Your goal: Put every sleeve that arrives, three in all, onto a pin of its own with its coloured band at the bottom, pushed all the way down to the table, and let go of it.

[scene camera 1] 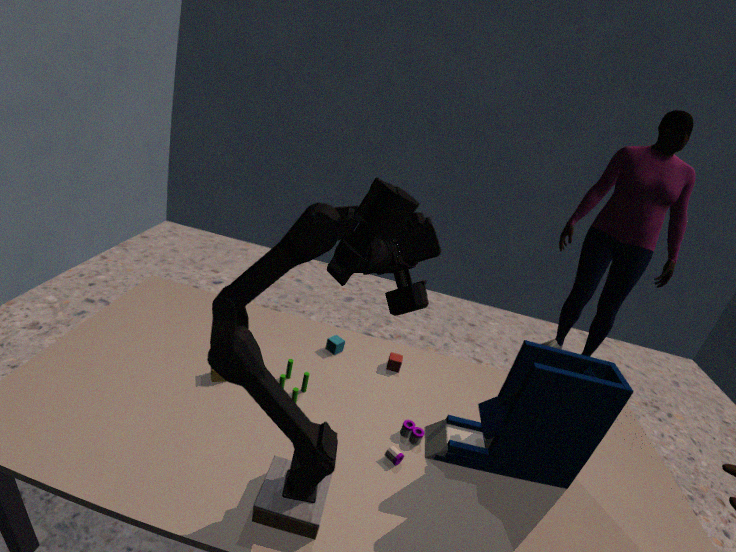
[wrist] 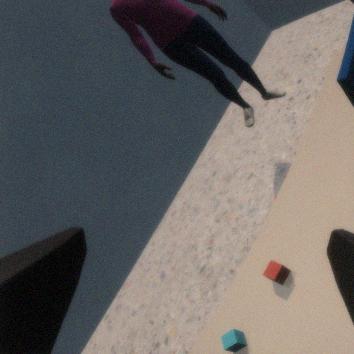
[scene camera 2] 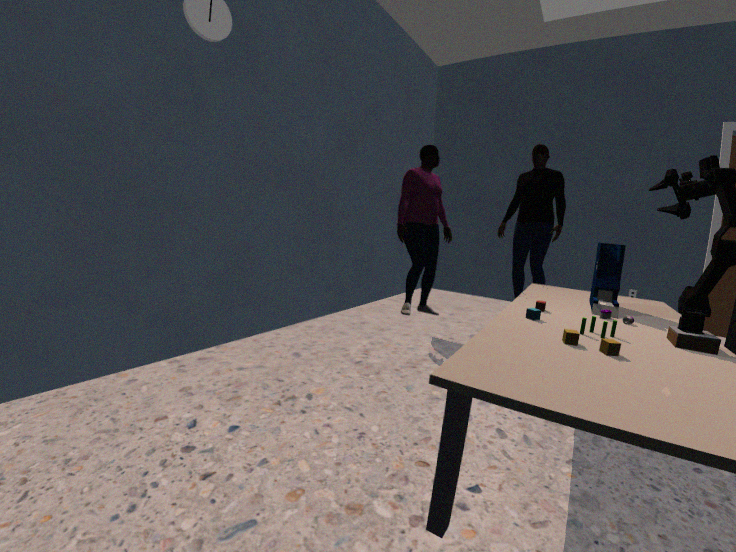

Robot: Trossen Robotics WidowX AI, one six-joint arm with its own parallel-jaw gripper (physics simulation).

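Observation:
Two sleeves [scene camera 1: 406, 431] [scene camera 1: 416, 438] stand upright side by side in front of the blue chute, magenta bands on top. A third sleeve [scene camera 1: 392, 455] [scene camera 2: 628, 320] lies on its side near them, its magenta band towards the lower right in scene camera 1. Four thin green pins [scene camera 1: 290, 368] [scene camera 1: 305, 382] [scene camera 1: 282, 381] [scene camera 1: 295, 394] stand bare on the table; the pins [scene camera 2: 583, 326] [scene camera 2: 604, 329] also show in scene camera 2. My gripper [scene camera 2: 654, 199] [wrist: 211, 243] is wide open and empty, high above the table. No sleeve or pin shows in the wrist view.
The tall blue chute [scene camera 1: 552, 421] [scene camera 2: 608, 267] stands right of the sleeves. A teal cube [scene camera 1: 335, 345] [scene camera 2: 533, 313] [wrist: 234, 340] and a red cube [scene camera 1: 394, 362] [scene camera 2: 540, 306] [wrist: 276, 272] lie beyond the pins. Two yellow cubes [scene camera 2: 570, 336] [scene camera 2: 609, 347] lie near the pins. People stand beyond the table.

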